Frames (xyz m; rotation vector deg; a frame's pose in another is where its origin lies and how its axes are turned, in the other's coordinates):
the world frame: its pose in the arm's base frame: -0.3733 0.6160 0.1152 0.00 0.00 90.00
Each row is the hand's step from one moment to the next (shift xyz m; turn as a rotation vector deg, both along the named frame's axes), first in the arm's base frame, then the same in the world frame.
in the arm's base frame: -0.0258 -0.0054 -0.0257 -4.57 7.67 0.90
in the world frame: -0.0054 0.0258 -0.0257 7.67 4.57 0.90
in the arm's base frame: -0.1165 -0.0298 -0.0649 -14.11 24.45 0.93
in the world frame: -0.0298 0.1165 -0.0649 24.45 14.11 0.93
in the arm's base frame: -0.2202 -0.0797 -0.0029 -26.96 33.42 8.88
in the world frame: -0.0797 0.2202 -0.0029 33.42 26.96 8.88
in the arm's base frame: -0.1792 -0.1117 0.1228 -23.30 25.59 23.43
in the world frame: -0.1117 0.1792 0.1228 25.59 23.30 23.43
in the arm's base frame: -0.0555 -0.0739 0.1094 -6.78 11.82 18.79
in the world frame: -0.0739 0.0555 0.1094 11.82 6.78 18.79
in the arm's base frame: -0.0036 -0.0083 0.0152 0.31 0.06 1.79
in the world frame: -0.0083 0.0036 0.0152 0.06 -0.31 1.79
